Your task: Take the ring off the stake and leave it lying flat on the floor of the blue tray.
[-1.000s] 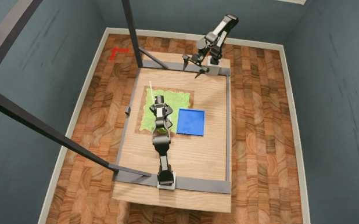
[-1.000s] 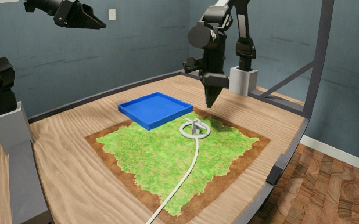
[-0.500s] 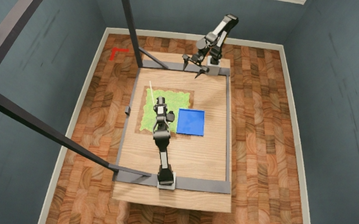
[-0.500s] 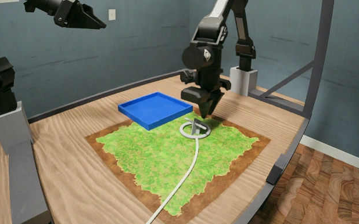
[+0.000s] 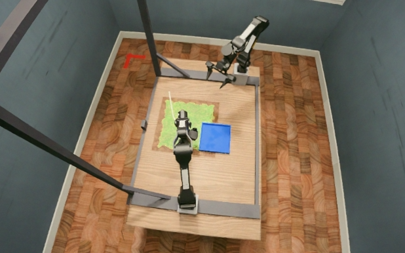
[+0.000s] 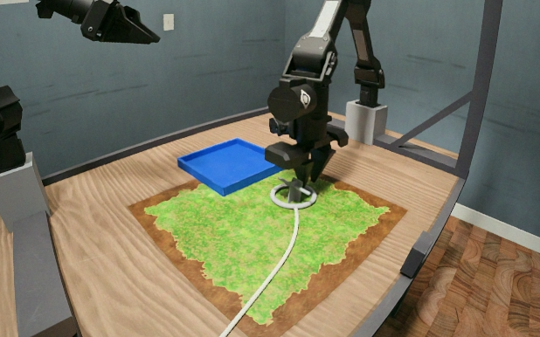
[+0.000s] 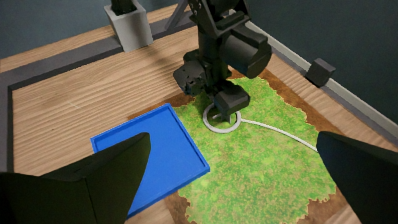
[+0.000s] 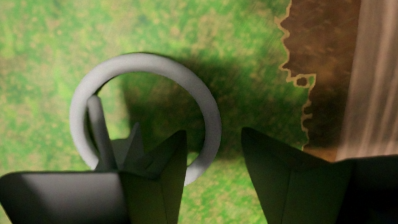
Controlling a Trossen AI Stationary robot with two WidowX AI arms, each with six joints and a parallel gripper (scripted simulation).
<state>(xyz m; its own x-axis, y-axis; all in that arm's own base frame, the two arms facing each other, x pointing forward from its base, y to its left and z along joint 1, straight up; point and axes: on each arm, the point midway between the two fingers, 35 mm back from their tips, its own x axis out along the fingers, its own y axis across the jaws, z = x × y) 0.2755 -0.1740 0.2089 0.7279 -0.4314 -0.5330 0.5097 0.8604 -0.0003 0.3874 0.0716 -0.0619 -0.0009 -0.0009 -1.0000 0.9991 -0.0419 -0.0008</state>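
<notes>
My right hand is 10 mm past the ring, 40 mm to the right of it and 40 mm above it. Also, from my right hand: grey stake 20 mm behind, 50 mm to the left, 30 mm below; then blue tray 170 mm ahead, 90 mm to the left, 40 mm below; then green grass mat 30 mm behind, 110 mm to the left, 60 mm below.
</notes>
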